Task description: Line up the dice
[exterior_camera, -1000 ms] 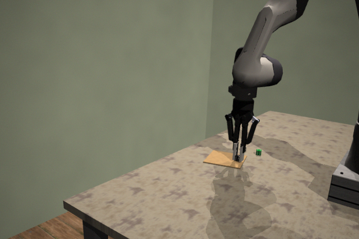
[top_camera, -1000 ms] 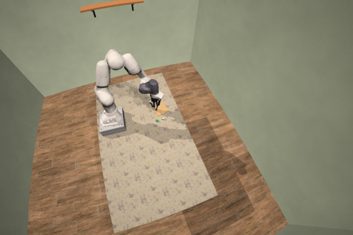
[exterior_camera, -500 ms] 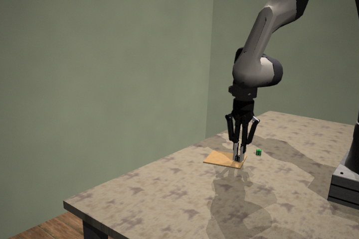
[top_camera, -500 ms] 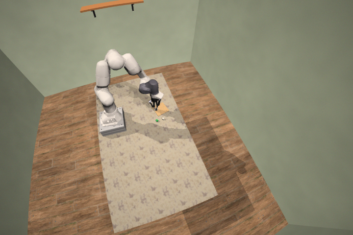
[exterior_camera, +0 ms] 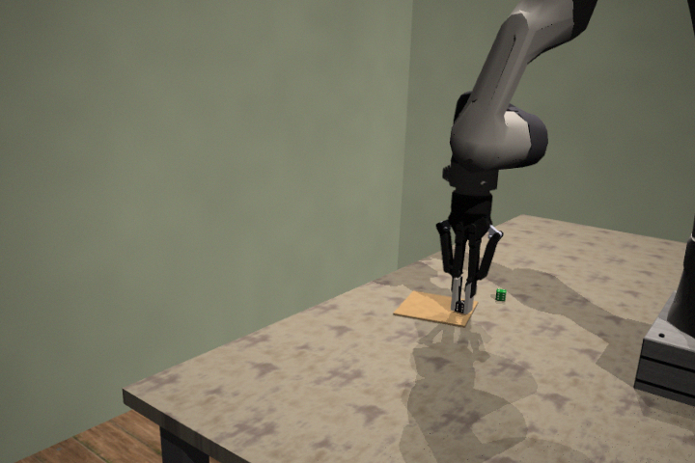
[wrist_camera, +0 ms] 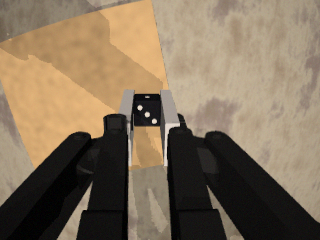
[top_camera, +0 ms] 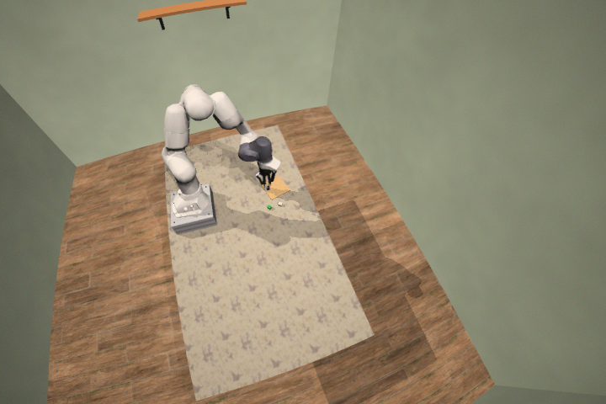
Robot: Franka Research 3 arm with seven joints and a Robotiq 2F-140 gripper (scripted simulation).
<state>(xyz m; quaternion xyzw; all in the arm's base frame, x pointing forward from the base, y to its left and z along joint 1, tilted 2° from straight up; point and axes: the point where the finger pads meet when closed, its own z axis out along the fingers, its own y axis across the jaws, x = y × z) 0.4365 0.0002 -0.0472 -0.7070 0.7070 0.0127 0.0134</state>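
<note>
The black die is 3 cm below my hand. Round my hand: tan mat: 5 cm ahead, 4 cm below; then green die: 3 cm behind, 14 cm to the right, 3 cm below; then white die: 4 cm ahead, 14 cm to the right, 3 cm below.
</note>
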